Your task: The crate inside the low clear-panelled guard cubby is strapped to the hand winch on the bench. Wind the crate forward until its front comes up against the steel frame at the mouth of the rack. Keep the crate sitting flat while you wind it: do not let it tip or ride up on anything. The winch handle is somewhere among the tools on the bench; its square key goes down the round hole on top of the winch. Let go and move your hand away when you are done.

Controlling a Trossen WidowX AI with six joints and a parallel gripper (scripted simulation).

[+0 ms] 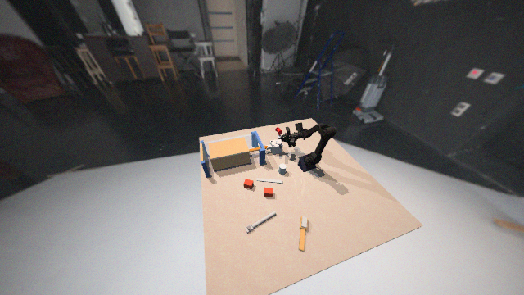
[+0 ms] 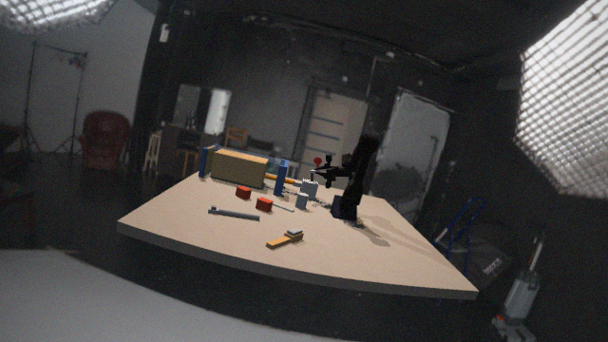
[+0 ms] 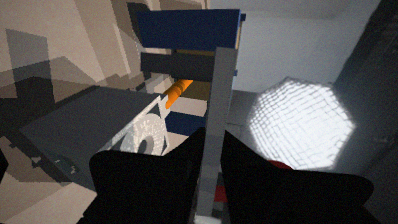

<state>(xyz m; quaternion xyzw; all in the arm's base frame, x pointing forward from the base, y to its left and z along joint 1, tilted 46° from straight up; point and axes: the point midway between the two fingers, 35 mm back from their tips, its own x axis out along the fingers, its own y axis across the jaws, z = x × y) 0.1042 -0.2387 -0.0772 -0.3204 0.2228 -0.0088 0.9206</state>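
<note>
The red knob is 30 mm behind my gripper tip, 40 mm to the right of it and 40 mm above it. Round my gripper tip: grey winch: 30 mm behind, 50 mm to the right, 130 mm below; blue steel frame: 150 mm ahead, 70 mm to the right, 60 mm below; winch handle: 10 mm behind, 10 mm to the right, 10 mm above.
</note>
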